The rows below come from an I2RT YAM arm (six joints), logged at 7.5 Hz.
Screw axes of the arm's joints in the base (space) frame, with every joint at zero. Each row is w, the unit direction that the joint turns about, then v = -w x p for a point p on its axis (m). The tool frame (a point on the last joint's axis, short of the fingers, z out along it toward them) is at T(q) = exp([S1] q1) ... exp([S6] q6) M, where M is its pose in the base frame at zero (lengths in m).
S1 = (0, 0, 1, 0, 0, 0)
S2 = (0, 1, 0, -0.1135, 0, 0.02)
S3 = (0, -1, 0, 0.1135, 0, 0.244)
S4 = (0, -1, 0, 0.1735, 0, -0.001)
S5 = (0, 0, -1, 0, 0.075, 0)
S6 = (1, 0, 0, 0, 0.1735, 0)
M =
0 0 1 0.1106
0 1 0 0
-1 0 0 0.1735
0 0 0 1
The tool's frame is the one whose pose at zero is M.
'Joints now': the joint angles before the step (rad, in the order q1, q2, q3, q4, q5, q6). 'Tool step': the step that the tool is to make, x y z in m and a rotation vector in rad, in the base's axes. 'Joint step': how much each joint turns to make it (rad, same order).
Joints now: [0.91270, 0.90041, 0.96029, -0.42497, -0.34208, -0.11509]
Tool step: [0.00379, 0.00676, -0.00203, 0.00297, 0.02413, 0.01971]
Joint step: [0.00155, 0.03059, 0.00456, 0.01844, -0.02448, 0.01382]
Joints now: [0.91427, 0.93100, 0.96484, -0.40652, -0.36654, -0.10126]
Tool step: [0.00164, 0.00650, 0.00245, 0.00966, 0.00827, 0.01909]
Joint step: [0.01069, 0.02617, 0.01687, 0.01531, -0.01232, 0.00919]
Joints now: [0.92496, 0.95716, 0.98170, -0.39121, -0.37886, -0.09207]
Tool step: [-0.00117, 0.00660, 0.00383, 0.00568, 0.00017, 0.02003]
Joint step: [0.02292, 0.02148, 0.02149, 0.00617, 0.00146, 0.00463]
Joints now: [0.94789, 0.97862, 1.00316, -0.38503, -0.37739, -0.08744]
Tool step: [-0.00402, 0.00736, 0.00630, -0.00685, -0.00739, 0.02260]
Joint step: [0.03686, 0.02307, 0.03684, -0.01686, 0.01687, -0.00459]
